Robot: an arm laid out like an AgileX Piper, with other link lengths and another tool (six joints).
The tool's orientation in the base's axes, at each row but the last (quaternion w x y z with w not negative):
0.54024, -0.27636, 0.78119, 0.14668
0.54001, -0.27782, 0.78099, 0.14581
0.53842, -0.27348, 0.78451, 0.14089
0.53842, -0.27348, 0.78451, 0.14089
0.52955, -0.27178, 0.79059, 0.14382
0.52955, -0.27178, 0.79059, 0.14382
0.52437, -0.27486, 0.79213, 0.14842
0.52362, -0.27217, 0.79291, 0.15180
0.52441, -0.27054, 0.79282, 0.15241
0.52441, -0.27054, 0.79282, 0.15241
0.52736, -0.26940, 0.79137, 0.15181
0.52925, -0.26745, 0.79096, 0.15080
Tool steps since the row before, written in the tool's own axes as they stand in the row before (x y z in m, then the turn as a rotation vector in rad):
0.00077, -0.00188, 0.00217, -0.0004, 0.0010, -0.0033
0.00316, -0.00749, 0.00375, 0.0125, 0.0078, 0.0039
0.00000, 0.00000, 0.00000, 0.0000, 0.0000, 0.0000
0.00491, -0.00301, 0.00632, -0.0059, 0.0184, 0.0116
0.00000, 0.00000, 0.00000, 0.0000, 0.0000, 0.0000
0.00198, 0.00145, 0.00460, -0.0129, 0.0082, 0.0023
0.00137, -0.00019, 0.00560, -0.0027, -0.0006, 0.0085
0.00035, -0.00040, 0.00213, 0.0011, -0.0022, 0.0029
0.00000, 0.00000, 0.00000, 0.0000, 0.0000, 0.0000
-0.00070, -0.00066, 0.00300, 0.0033, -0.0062, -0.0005
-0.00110, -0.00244, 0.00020, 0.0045, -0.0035, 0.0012
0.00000, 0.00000, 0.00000, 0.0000, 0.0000, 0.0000
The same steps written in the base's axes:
0.00256, -0.00058, -0.00139, -0.0030, -0.0008, 0.0015
0.00646, -0.00491, -0.00378, -0.0049, 0.0049, -0.0136
0.00000, 0.00000, 0.00000, 0.0000, 0.0000, 0.0000
0.00527, -0.00054, -0.00671, -0.0002, 0.0225, -0.0003
0.00000, 0.00000, 0.00000, 0.0000, 0.0000, 0.0000
0.00207, 0.00300, -0.00373, 0.0007, 0.0114, 0.0104
0.00390, 0.00239, -0.00351, 0.0075, 0.0047, -0.0010
0.00172, 0.00070, -0.00117, 0.0031, -0.0005, -0.0021
0.00000, 0.00000, 0.00000, 0.0000, 0.0000, 0.0000
0.00285, 0.00123, -0.00054, 0.0023, -0.0062, -0.0026
0.00191, -0.00158, 0.00104, 0.0016, -0.0034, -0.0044
0.00000, 0.00000, 0.00000, 0.0000, 0.0000, 0.0000

